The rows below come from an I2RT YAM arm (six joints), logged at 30 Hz.
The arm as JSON. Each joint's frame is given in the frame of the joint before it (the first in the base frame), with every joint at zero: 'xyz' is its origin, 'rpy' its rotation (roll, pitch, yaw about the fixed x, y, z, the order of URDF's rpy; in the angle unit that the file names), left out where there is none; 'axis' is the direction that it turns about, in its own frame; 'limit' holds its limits. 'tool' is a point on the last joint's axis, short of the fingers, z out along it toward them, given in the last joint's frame.
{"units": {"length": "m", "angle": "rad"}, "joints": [
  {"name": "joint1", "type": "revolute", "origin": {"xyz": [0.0, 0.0, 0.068]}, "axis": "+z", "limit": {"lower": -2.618, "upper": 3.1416}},
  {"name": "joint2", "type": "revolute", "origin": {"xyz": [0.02, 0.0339, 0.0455], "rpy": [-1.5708, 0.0, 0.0]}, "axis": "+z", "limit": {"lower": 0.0, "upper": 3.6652}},
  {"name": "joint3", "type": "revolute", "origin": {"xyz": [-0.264, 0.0, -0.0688], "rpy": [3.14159, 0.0, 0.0]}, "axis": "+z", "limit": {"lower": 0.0, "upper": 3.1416}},
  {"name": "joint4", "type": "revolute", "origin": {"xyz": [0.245, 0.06, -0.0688]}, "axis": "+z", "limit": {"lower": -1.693, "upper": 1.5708}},
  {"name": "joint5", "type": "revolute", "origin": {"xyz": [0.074, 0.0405, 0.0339], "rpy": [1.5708, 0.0, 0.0]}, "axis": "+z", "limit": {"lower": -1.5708, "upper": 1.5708}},
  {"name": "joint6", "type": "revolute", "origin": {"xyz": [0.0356, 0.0, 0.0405], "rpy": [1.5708, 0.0, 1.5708]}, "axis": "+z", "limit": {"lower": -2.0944, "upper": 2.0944}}
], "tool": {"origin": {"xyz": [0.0, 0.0, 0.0], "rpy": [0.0, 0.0, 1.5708]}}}
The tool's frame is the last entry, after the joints.
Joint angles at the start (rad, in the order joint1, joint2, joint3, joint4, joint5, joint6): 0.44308, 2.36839, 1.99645, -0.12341, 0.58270, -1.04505
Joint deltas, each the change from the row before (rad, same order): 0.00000, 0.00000, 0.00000, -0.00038, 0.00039, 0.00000; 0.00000, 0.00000, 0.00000, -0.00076, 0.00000, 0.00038; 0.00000, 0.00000, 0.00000, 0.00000, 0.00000, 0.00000; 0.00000, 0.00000, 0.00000, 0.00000, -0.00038, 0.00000; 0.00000, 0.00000, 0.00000, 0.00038, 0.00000, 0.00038; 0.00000, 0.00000, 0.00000, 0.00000, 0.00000, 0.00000; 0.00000, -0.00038, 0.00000, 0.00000, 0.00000, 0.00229; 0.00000, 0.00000, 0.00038, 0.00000, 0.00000, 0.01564; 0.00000, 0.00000, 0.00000, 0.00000, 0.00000, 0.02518; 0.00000, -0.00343, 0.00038, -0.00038, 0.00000, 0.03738; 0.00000, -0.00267, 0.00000, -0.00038, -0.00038, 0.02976; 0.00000, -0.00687, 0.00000, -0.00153, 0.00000, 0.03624; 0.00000, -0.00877, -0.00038, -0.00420, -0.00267, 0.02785; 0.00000, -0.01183, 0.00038, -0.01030, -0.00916, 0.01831
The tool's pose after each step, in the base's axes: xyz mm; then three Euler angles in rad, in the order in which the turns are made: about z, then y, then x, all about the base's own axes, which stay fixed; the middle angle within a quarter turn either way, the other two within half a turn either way. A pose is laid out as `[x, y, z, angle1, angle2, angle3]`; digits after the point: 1 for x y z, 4 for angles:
[505.5, 218.2, 215.4, 2.2799, 1.1185, 2.7105]
[505.5, 218.2, 215.3, 2.2796, 1.1178, 2.7108]
[505.5, 218.2, 215.3, 2.2796, 1.1178, 2.7108]
[505.5, 218.2, 215.3, 2.2788, 1.1179, 2.7116]
[505.5, 218.2, 215.4, 2.2795, 1.1182, 2.7115]
[505.5, 218.2, 215.4, 2.2795, 1.1182, 2.7115]
[505.4, 218.2, 215.6, 2.2822, 1.1185, 2.7113]
[505.5, 218.2, 215.7, 2.2981, 1.1188, 2.7112]
[505.5, 218.2, 215.7, 2.3233, 1.1188, 2.7112]
[505.2, 218.0, 217.6, 2.3637, 1.1217, 2.7100]
[504.9, 217.9, 219.0, 2.3946, 1.1236, 2.7100]
[504.2, 217.6, 222.5, 2.4356, 1.1280, 2.7081]
[503.1, 217.2, 226.6, 2.4616, 1.1319, 2.7127]
[501.4, 216.7, 231.9, 2.4623, 1.1352, 2.7333]

